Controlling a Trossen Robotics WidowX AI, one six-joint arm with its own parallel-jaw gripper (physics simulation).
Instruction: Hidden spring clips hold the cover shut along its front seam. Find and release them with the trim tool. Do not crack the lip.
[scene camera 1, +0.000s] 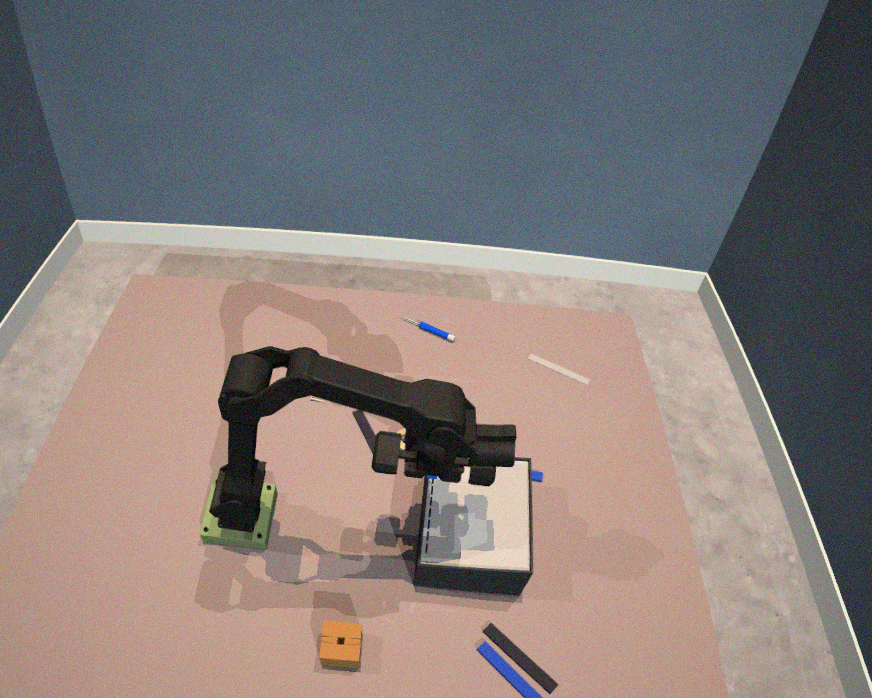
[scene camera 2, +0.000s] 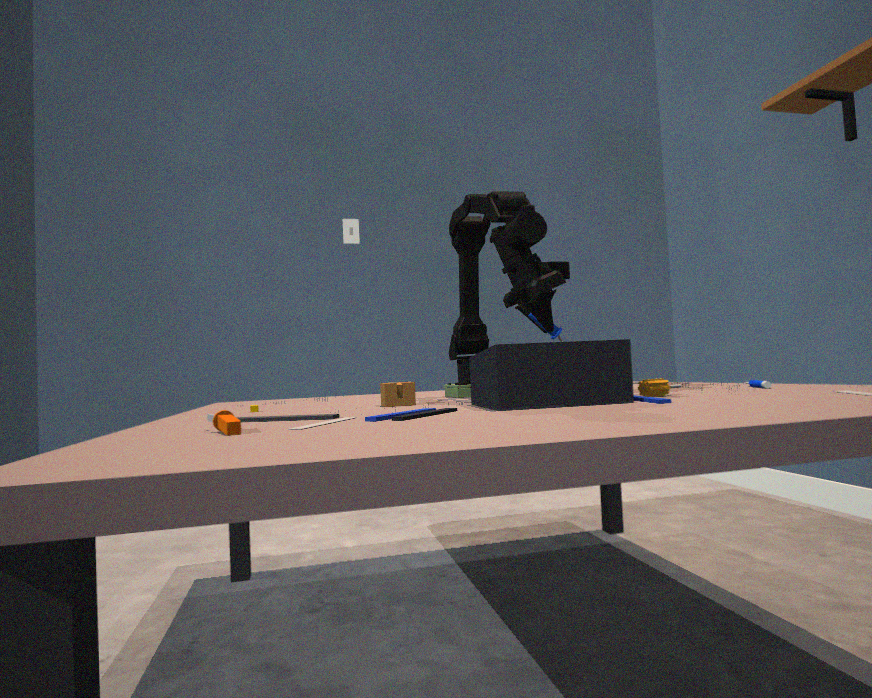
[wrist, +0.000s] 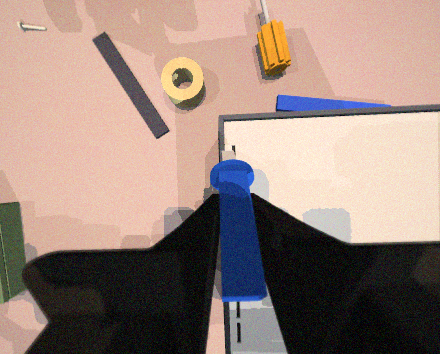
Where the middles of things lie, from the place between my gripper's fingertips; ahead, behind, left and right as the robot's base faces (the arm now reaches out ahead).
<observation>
Now: hand 80 mm short of the cover (scene camera 1: 476, 526), 50 mm to the left of it and 40 mm above it. Round my hand: blue trim tool (wrist: 242, 275): right at my hand; then cream ring (wrist: 180, 68): 130 mm to the left, 120 mm below, 40 mm behind; then orange block (scene camera 1: 341, 642): 280 mm to the right, 120 mm behind, 110 mm below.
</observation>
